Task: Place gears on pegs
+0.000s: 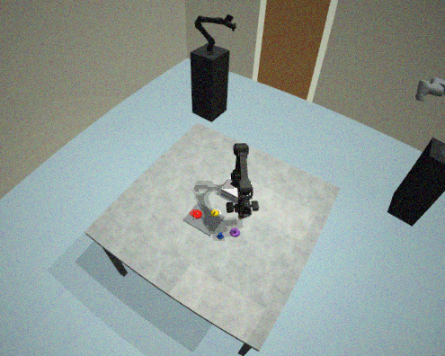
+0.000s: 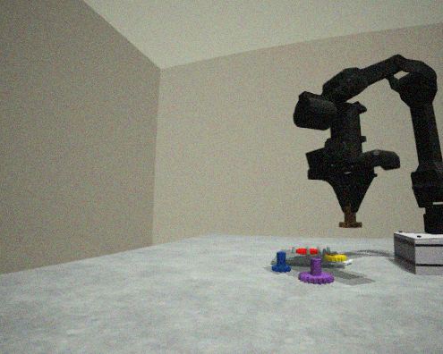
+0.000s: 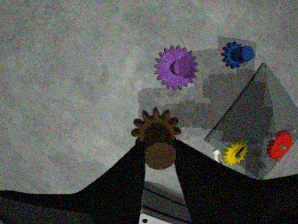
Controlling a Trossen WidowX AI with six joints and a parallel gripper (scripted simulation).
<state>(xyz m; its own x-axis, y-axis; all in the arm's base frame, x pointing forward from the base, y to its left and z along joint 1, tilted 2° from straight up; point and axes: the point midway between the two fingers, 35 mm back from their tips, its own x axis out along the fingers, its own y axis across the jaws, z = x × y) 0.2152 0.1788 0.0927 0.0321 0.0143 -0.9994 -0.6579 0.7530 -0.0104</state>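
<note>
The red gear lies 110 mm ahead of my gripper tip, 260 mm to the right of it and 110 mm below it. Also, from my gripper tip: brown gear: 10 mm below; then blue gear: 140 mm ahead, 50 mm to the right, 110 mm below; then purple gear: 60 mm ahead, 10 mm to the left, 110 mm below.
</note>
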